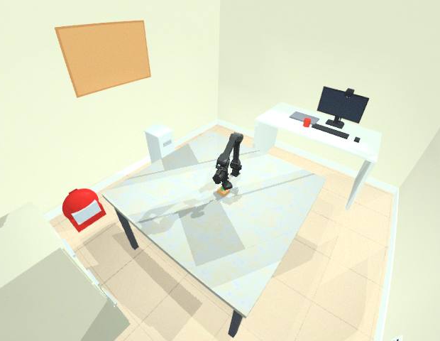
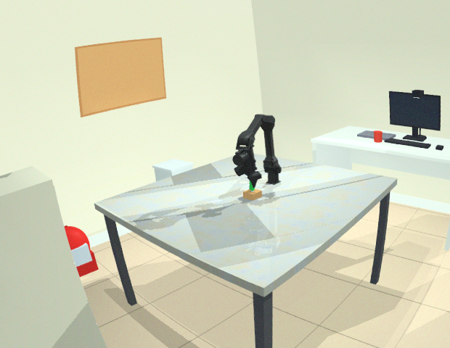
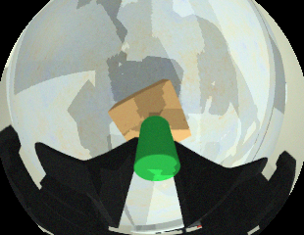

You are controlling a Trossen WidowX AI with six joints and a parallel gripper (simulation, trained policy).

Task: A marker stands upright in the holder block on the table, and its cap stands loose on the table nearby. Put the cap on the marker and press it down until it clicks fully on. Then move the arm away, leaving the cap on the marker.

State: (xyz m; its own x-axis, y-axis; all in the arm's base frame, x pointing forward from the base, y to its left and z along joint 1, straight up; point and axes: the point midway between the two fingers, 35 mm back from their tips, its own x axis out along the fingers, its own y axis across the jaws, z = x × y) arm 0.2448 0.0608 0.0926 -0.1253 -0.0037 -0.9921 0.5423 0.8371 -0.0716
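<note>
My gripper tip is 10 mm below the green cap and 10 mm short of it. The rest, counted from my gripper tip: tan holder block: 40 mm below, 10 mm ahead; then white marker: 10 mm ahead, 10 mm above.
</note>
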